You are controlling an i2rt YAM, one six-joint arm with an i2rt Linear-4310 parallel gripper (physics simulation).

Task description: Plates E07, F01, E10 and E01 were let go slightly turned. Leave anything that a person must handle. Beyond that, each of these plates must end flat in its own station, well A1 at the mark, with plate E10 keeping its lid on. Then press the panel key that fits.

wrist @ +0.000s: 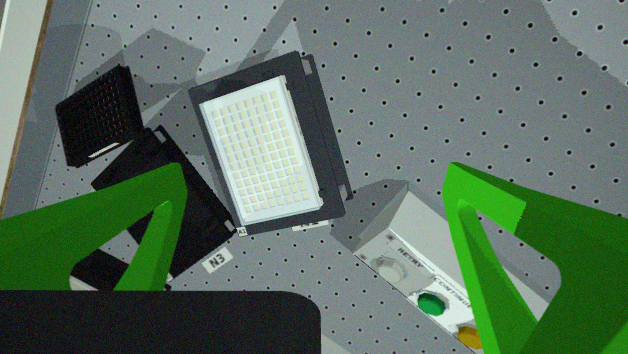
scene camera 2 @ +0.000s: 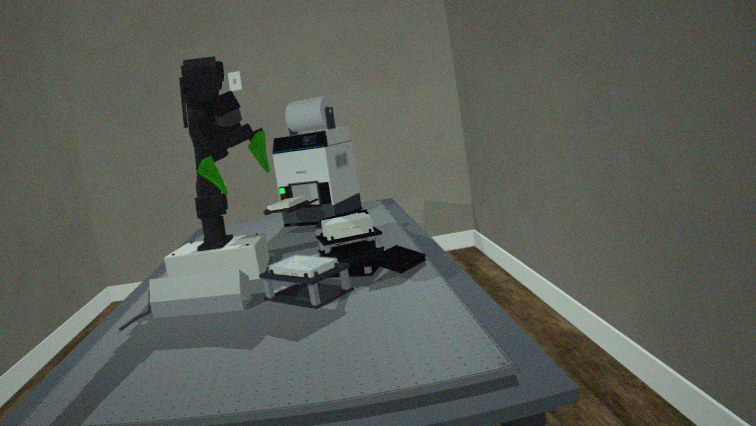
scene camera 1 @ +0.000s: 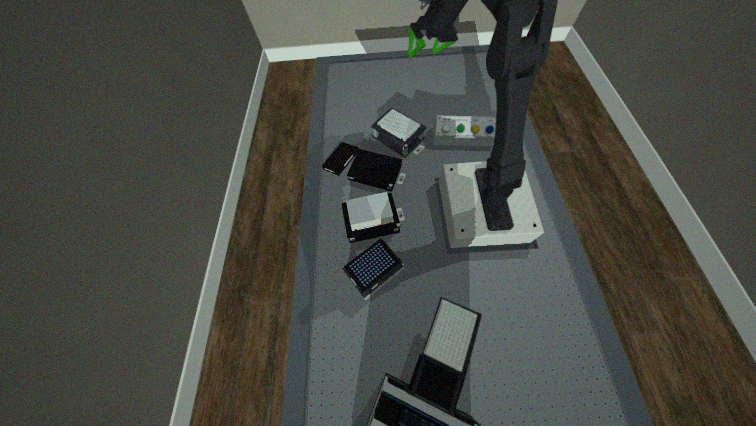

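A white plate (scene camera 1: 399, 124) (scene camera 2: 302, 265) (wrist: 260, 152) lies on station N1 (wrist: 315, 145), near the A1 tag; its seating is unclear. A black plate (scene camera 1: 341, 158) (scene camera 2: 402, 258) (wrist: 100, 115) lies beside black station N3 (scene camera 1: 374, 169) (wrist: 202, 215), at the bench edge side. A pale, deeper plate (scene camera 1: 372, 211) (scene camera 2: 346, 226) sits on another black station. A blue-welled plate (scene camera 1: 373, 264) lies turned, nearer the instrument. The key panel (scene camera 1: 441, 138) (scene camera 2: 195, 291) has white RETRY (wrist: 390, 271), green CONTINUE (wrist: 431, 304), yellow and blue keys. My gripper (scene camera 1: 423, 54) (scene camera 2: 247, 182) (wrist: 314, 177) is open, empty, high above the bench. Plate codes are unreadable.
A white instrument (scene camera 2: 301, 166) with a paper-like roll (scene camera 2: 306, 114) stands at the far end in scene camera 2. Its extended tray holds a white plate (scene camera 1: 452, 336) (scene camera 2: 286, 203). The arm's white base block (scene camera 1: 460, 203) (scene camera 2: 211, 261) stands beside the stations.
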